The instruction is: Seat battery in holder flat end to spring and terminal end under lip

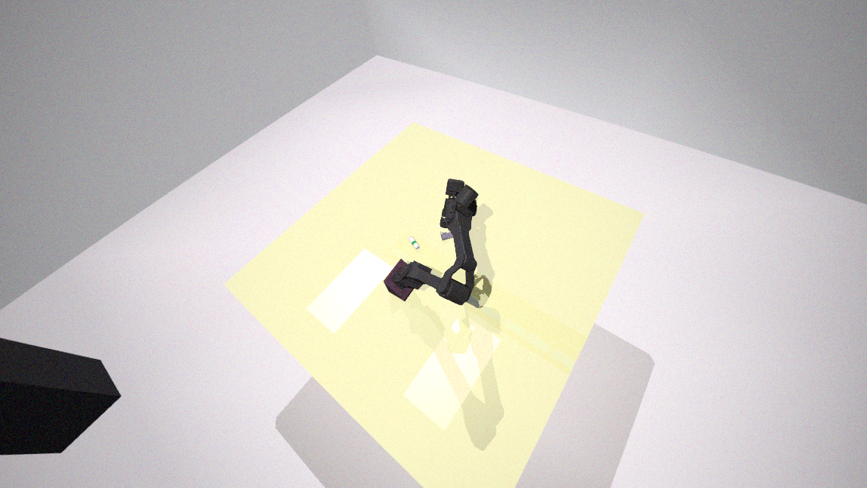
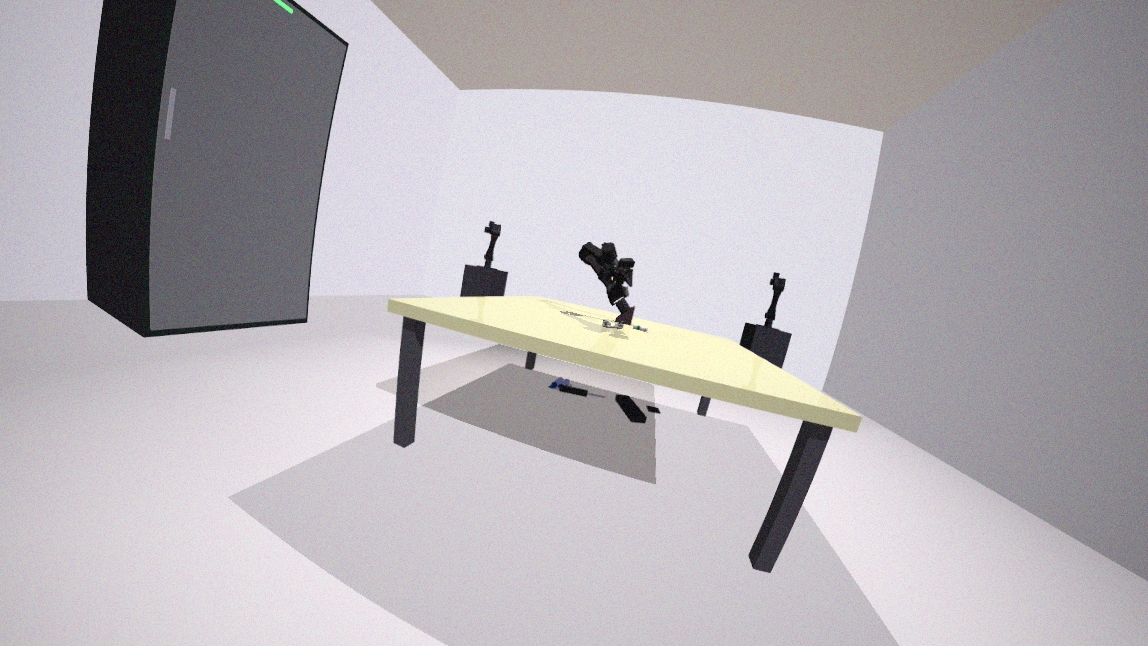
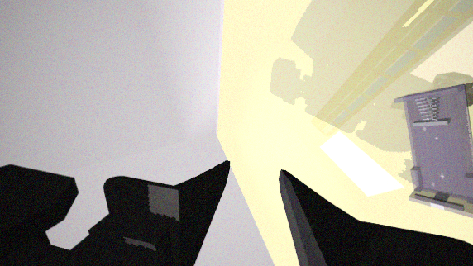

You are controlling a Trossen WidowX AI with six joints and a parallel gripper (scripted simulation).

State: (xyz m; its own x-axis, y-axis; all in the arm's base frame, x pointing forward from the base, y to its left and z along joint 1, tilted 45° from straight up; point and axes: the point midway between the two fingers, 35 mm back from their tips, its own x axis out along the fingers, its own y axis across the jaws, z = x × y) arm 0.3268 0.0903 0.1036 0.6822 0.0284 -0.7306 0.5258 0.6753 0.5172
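My gripper tip is 18 cm past the battery, 15 cm above it and 8 cm to the right of it.
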